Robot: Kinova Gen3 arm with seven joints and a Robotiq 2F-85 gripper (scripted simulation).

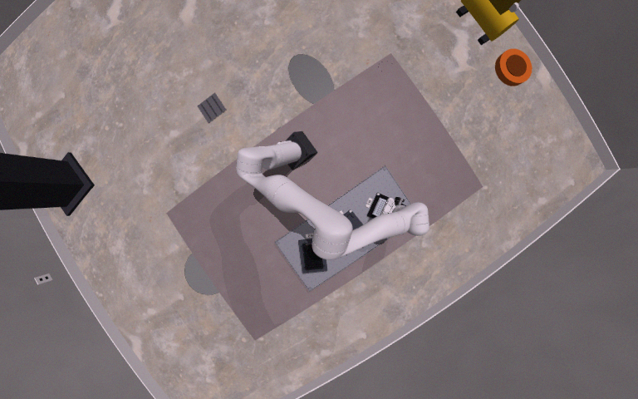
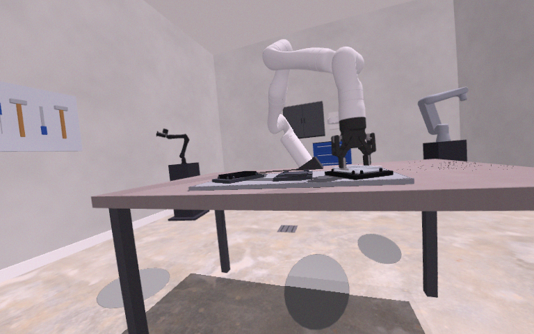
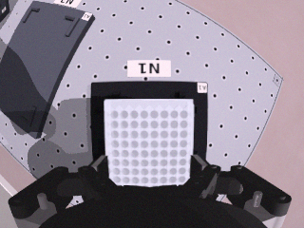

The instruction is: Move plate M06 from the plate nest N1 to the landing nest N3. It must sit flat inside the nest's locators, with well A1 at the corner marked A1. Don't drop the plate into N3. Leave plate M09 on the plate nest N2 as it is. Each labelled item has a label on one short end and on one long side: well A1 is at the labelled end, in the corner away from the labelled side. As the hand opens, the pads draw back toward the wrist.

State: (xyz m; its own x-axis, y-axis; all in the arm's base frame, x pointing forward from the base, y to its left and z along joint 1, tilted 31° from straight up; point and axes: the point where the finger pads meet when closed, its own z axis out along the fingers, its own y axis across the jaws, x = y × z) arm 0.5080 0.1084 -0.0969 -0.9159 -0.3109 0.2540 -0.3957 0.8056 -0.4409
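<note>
Now: hand 1 cm above the white well plate M06. The rest, counted from my hand: black nest N1: 2 cm below; then landing nest N3: 5 cm behind, 19 cm to the right, 2 cm below; then N3 label: 15 cm behind, 18 cm to the right, 3 cm below.
</note>
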